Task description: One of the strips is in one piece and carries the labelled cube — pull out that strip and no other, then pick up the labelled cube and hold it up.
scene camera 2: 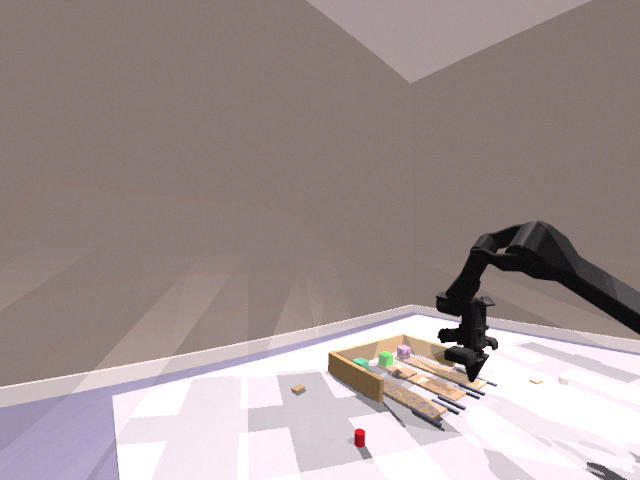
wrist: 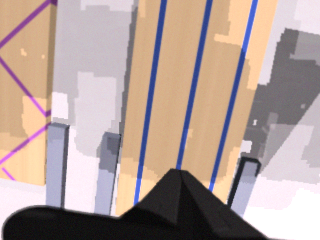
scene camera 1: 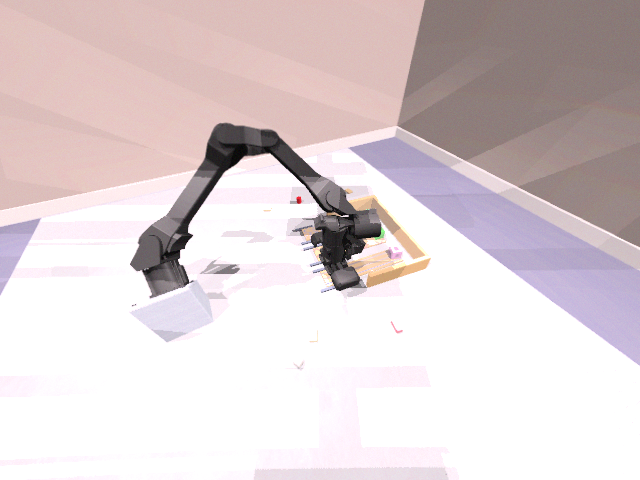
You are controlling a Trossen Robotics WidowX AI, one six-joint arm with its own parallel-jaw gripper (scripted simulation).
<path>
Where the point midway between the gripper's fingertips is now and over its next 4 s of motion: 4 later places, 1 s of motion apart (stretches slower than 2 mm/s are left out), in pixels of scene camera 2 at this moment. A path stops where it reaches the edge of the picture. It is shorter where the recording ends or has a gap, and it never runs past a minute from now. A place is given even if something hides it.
My gripper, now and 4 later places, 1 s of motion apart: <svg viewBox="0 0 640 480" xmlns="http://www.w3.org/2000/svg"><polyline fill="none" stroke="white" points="471,381 485,386 504,393 524,401 545,408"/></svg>
</path>
